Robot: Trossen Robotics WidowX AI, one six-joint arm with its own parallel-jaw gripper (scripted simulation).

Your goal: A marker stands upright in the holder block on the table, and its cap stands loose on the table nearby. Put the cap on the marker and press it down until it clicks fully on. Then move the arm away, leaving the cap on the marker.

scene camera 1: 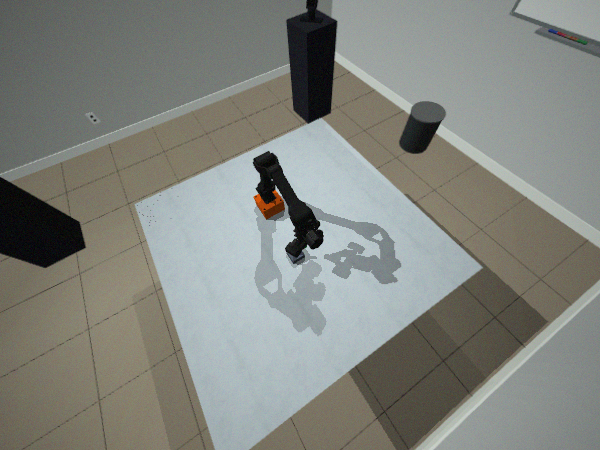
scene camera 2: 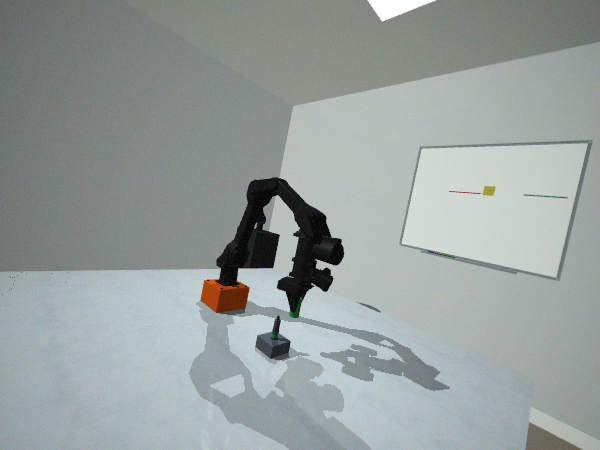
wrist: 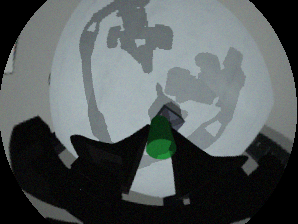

My gripper (scene camera 2: 294, 310) holds a green cap (wrist: 160, 145).
My gripper shows as well in the wrist view (wrist: 159, 129).
